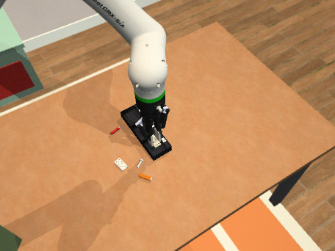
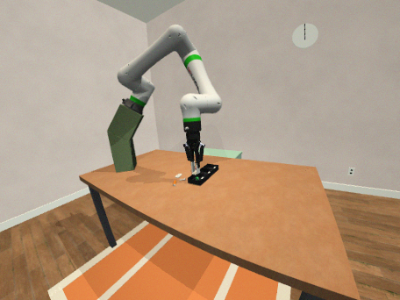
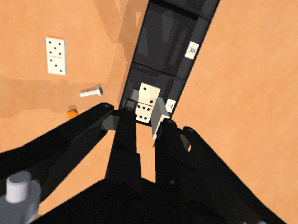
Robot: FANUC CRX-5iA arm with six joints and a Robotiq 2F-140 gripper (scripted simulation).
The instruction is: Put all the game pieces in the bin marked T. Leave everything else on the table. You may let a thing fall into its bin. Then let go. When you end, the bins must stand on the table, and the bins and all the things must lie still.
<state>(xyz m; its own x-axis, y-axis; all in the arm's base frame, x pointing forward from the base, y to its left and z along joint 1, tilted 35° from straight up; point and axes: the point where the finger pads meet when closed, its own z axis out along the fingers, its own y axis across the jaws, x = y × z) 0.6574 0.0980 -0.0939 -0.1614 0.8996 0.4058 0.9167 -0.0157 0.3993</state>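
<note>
My hand is 70 mm above the green die. From my hand the other things lie so: black three-compartment bin: 80 mm to the left, 70 mm below, 10 mm behind; then domino: 30 mm below; then white screw: 80 mm below, 70 mm behind, 40 mm to the right.
</note>
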